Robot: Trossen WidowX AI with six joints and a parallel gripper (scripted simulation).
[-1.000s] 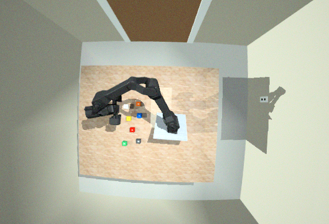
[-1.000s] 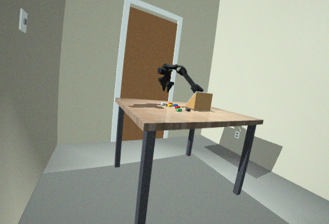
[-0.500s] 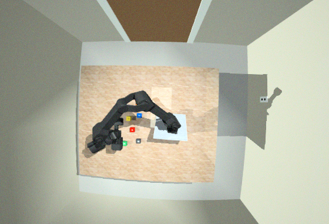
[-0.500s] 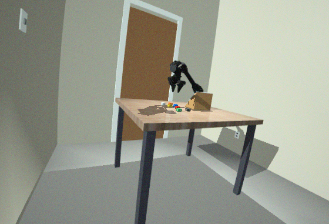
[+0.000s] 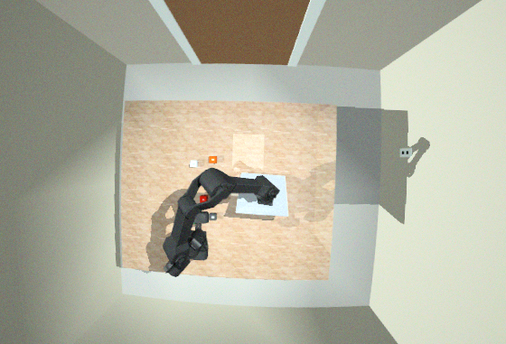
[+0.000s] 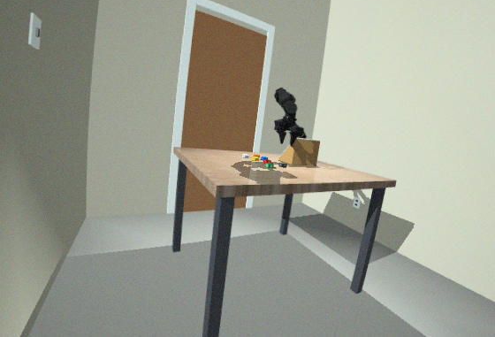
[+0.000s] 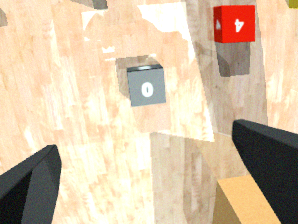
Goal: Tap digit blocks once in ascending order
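My gripper tip is now 10 mm to the left of the black block and 110 mm above it. Also, from my gripper tip: red block: 50 mm ahead, 90 mm to the right, 110 mm below; yellow block: 90 mm ahead, 170 mm to the right, 110 mm below; green block: 100 mm ahead, 30 mm to the left, 110 mm below.
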